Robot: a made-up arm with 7 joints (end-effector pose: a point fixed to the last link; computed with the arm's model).
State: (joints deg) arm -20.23 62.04 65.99 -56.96 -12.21 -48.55 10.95
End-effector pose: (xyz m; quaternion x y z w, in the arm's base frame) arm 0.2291 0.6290 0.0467 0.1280 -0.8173 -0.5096 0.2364
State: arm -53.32 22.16 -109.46 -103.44 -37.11 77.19 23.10
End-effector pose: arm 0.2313 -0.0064 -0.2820 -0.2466 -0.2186 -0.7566 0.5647
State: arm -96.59 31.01 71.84 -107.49 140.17 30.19 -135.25
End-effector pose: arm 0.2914 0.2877 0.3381 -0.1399 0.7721 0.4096 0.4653
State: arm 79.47 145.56 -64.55 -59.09 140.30 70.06 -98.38
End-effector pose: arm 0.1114 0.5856 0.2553 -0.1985 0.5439 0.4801 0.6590
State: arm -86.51 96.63 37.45 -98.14 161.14 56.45 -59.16
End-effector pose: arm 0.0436 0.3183 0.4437 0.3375 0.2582 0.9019 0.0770
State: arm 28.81 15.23 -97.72 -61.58 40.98 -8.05 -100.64
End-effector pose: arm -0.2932 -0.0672 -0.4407 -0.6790 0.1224 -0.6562 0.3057
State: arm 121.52 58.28 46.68 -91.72 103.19 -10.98 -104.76
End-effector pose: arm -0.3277 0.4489 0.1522 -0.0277 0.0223 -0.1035 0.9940
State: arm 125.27 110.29 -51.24 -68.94 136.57 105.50 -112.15
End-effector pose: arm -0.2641 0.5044 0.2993 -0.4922 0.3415 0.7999 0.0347
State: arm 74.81 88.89 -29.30 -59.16 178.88 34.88 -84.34
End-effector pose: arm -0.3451 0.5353 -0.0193 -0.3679 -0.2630 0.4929 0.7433
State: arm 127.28 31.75 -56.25 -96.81 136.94 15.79 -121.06
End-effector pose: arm -0.4552 -0.1873 0.1845 -0.5970 -0.0665 0.6704 0.4356
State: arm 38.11 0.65 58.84 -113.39 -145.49 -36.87 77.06
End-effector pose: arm -0.0902 0.3085 -0.2704 -0.1128 -0.2161 -0.1212 0.9622
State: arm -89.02 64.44 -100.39 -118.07 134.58 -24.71 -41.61
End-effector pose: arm 0.4118 0.0983 -0.0528 -0.8044 -0.3157 -0.3353 0.3752
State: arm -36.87 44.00 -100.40 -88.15 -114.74 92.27 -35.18
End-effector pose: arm 0.1727 0.1583 -0.3532 0.6378 -0.2346 -0.6532 0.3341
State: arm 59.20 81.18 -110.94 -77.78 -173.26 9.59 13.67
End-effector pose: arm -0.4523 0.3123 0.0720 0.4590 -0.2449 0.7886 0.3277
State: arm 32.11 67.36 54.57 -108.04 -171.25 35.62 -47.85
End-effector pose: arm 0.1169 0.4296 -0.0277 0.8446 0.5267 0.0895 0.0346
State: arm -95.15 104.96 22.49 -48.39 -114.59 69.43 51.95
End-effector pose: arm 0.0388 0.4828 0.4037 0.7204 -0.6456 0.2525 0.0210
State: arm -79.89 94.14 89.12 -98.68 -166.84 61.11 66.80
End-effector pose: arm -0.0878 0.4055 0.2605 -0.8129 0.2857 -0.4685 0.1950
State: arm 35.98 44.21 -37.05 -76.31 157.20 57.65 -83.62
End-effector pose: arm -0.2052 0.2273 -0.4336 -0.8799 -0.2186 0.3363 0.2547
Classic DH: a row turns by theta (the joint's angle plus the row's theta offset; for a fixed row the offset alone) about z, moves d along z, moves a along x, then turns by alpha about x. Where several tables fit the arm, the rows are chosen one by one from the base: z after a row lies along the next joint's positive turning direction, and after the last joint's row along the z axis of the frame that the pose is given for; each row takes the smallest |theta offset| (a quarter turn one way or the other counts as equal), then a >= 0, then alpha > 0; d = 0 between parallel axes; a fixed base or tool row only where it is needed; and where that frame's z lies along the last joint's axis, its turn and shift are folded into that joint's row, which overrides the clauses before.
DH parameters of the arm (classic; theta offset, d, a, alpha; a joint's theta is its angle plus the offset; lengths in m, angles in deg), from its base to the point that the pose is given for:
base (fixed): 0 0.0528 -0.005 -70
joint 1: 90 0.0489 0.0293 90
joint 2: 70 0.003 0 -90
joint 3: -90 -0.374 0.017 -90
joint 4: 0 -0.052 -0.019 90
joint 5: 0 -0.252 0.029 -90
joint 6: 0 0.005 -0.027 90
joint 7: 41.61 -0.0286 -0.0105 -66.38
tool (fixed): -0.89 0.0364 0 0

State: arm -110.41 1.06 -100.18 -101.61 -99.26 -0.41 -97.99
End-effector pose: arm 0.2643 -0.2662 -0.0798 -0.8246 0.2014 0.0158 0.5284
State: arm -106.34 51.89 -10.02 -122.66 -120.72 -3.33 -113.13
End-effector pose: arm 0.2225 -0.0459 0.3633 0.8210 0.0186 0.5151 0.2455
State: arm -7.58 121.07 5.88 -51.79 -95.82 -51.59 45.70
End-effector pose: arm 0.2378 0.5587 0.3493 0.1026 0.1769 -0.4067 0.8904
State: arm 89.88 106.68 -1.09 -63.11 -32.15 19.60 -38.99
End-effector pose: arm -0.0804 0.5929 0.0127 0.0367 0.7552 -0.3908 0.5249
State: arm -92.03 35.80 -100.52 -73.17 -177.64 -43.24 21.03
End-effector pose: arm 0.5625 -0.0610 -0.0697 -0.7259 -0.5583 0.4012 0.0207
